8 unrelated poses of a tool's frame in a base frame.
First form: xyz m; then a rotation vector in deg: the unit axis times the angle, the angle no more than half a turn.
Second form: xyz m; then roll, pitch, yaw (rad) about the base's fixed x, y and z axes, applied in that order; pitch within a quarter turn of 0, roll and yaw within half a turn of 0. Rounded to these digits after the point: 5 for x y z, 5 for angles.
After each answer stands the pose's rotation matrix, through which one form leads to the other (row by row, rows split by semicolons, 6 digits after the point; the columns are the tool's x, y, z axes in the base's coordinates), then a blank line. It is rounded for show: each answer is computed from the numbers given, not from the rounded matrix.
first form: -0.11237, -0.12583, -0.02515, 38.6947, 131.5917, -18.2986
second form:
-0.11237, -0.12583, -0.02515, -3.09418, 0.77017, 2.58883
-0.610898 0.552534 0.567018; 0.376868 0.832796 -0.405489; -0.696257 -0.034022 -0.716986

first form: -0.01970, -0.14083, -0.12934, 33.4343, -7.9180, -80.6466
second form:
-0.01970, -0.14083, -0.12934, 0.49547, 0.24888, -1.38362
0.180347 0.886173 -0.426816; -0.952262 0.048641 -0.301381; -0.246315 0.460794 0.852642

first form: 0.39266, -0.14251, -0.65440, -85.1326, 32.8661, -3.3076
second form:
0.39266, -0.14251, -0.65440, -1.59367, 0.33130, -0.41292
0.866143 -0.307039 0.394364; -0.379462 0.109541 0.918700; -0.325275 -0.945372 -0.021631

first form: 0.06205, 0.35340, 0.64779, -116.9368, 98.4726, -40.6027
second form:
0.06205, 0.35340, 0.64779, -2.51259, -0.13491, -1.44373
0.125578 -0.792069 0.597374; -0.982924 -0.180968 -0.033323; 0.134500 -0.582989 -0.801270

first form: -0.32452, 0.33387, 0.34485, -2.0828, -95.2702, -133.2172
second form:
-0.32452, 0.33387, 0.34485, 1.22150, -0.18367, -2.92370
-0.959934 0.241532 -0.142088; -0.212534 -0.297051 0.930908; 0.182636 0.923809 0.336483

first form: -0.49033, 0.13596, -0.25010, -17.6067, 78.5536, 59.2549
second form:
-0.49033, 0.13596, -0.25010, 1.00043, 1.11178, 1.88410
-0.136553 -0.746219 0.651545; 0.421500 0.551434 0.719901; -0.896488 0.372931 0.239231

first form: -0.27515, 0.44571, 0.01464, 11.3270, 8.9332, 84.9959
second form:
-0.27515, 0.44571, 0.01464, 0.22853, -0.01758, 1.48849
0.082197 -0.971032 0.224368; 0.996461 0.076103 -0.035691; 0.017582 0.226508 0.973851

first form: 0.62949, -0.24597, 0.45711, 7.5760, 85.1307, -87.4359
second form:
0.62949, -0.24597, 0.45711, -1.23218, 0.71642, -2.34636
-0.528004 0.670839 0.520757; -0.538490 0.209701 -0.816121; -0.656689 -0.711337 0.250517

